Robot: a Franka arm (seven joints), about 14 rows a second.
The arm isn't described. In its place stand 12 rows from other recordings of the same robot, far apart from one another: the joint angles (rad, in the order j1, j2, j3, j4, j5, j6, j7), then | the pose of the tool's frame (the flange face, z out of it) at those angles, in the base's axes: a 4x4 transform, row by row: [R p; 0 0 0 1], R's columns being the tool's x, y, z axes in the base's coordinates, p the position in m.
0.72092 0.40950 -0.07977 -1.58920 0.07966 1.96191 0.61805 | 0.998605, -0.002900, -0.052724, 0.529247; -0.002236, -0.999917, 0.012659, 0.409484; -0.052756, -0.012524, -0.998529, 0.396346; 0, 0, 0, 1
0.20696 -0.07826 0.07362 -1.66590 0.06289 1.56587 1.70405 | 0.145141, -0.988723, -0.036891, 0.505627; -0.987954, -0.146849, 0.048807, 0.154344; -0.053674, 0.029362, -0.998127, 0.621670; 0, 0, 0, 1
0.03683 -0.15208 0.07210 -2.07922 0.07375 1.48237 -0.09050 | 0.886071, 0.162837, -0.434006, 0.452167; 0.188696, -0.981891, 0.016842, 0.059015; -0.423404, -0.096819, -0.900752, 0.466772; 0, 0, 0, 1
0.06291 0.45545 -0.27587 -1.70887 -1.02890 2.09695 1.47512 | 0.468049, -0.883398, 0.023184, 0.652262; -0.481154, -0.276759, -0.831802, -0.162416; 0.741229, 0.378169, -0.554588, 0.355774; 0, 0, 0, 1
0.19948 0.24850 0.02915 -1.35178 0.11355 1.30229 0.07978 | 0.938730, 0.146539, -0.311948, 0.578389; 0.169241, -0.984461, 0.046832, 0.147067; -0.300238, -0.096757, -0.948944, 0.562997; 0, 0, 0, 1
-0.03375 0.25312 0.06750 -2.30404 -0.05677 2.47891 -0.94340 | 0.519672, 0.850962, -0.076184, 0.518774; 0.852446, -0.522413, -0.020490, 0.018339; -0.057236, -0.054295, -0.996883, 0.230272; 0, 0, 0, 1
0.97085 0.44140 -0.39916 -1.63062 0.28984 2.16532 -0.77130 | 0.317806, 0.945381, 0.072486, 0.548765; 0.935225, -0.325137, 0.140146, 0.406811; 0.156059, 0.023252, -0.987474, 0.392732; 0, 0, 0, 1
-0.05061 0.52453 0.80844 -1.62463 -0.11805 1.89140 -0.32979 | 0.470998, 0.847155, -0.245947, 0.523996; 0.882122, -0.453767, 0.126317, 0.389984; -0.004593, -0.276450, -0.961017, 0.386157; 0, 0, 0, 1
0.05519 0.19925 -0.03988 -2.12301 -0.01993 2.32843 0.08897 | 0.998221, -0.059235, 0.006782, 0.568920; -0.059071, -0.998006, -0.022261, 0.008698; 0.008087, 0.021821, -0.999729, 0.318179; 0, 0, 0, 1
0.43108 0.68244 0.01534 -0.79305 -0.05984 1.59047 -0.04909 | 0.875644, 0.466483, 0.125067, 0.669809; 0.469751, -0.882791, 0.003776, 0.308500; 0.112169, 0.055444, -0.992141, 0.548825; 0, 0, 0, 1
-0.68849 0.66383 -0.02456 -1.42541 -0.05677 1.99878 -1.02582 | 0.935969, 0.334021, -0.111318, 0.538467; 0.336894, -0.941513, 0.007518, -0.466042; -0.102296, -0.044539, -0.993756, 0.298171; 0, 0, 0, 1
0.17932 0.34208 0.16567 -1.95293 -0.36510 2.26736 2.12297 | 0.013564, -0.996541, 0.081985, 0.580609; -0.978367, -0.030154, -0.204667, 0.194455; 0.206431, -0.077435, -0.975392, 0.304455; 0, 0, 0, 1
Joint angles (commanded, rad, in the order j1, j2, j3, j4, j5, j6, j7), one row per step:
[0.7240, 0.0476, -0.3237, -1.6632, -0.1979, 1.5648, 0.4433]
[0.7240, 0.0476, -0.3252, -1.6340, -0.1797, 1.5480, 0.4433]
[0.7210, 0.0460, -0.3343, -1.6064, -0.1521, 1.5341, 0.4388]
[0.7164, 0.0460, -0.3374, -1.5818, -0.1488, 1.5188, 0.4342]
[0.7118, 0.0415, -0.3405, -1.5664, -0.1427, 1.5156, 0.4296]
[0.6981, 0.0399, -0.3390, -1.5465, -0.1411, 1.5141, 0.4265]
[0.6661, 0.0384, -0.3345, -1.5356, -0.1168, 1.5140, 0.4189]
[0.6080, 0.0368, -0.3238, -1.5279, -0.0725, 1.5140, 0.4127]
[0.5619, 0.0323, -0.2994, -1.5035, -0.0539, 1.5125, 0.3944]
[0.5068, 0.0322, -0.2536, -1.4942, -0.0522, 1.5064, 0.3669]
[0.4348, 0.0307, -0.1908, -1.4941, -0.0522, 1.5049, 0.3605]
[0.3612, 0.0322, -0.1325, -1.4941, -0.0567, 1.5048, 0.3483]
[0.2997, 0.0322, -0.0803, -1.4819, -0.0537, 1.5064, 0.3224]
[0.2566, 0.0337, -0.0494, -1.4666, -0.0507, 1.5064, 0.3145]
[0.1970, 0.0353, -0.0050, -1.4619, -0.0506, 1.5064, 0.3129]
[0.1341, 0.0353, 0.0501, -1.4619, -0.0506, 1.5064, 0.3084]
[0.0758, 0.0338, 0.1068, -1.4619, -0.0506, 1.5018, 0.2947]
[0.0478, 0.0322, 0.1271, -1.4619, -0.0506, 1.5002, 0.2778]
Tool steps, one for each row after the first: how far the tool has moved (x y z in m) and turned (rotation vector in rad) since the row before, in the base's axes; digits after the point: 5 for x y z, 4 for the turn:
[-0.00010, 0.00106, 0.01198, 0.0212, -0.0049, -0.0067]
[0.00116, -0.00368, 0.01218, 0.0315, -0.0030, -0.0124]
[0.00105, -0.00384, 0.01025, 0.0065, -0.0068, -0.0056]
[0.00065, -0.00397, 0.00918, 0.0131, -0.0118, -0.0037]
[0.00245, -0.00624, 0.00993, 0.0092, -0.0173, -0.0091]
[0.00402, -0.01218, 0.00543, 0.0277, -0.0018, -0.0200]
[0.00612, -0.02094, 0.00383, 0.0459, 0.0058, -0.0410]
[0.00192, -0.01046, 0.01334, 0.0275, -0.0188, -0.0029]
[0.00090, -0.00539, 0.00362, 0.0039, -0.0002, 0.0179]
[0.00094, -0.00579, 0.00048, 0.0021, 0.0013, -0.0029]
[0.00268, -0.00916, -0.00098, -0.0032, 0.0019, -0.0034]
[0.00144, -0.00517, 0.00569, 0.0076, -0.0107, 0.0168]
[0.00185, -0.00652, 0.00623, 0.0066, -0.0122, -0.0041]
[0.00219, -0.00871, 0.00126, 0.0021, -0.0026, -0.0136]
[0.00088, -0.00492, 0.00001, 0.0018, 0.0005, -0.0033]
[-0.00073, -0.00167, 0.00050, 0.0011, 0.0039, 0.0118]
[0.00005, -0.00452, 0.00079, 0.0002, 0.0008, 0.0091]

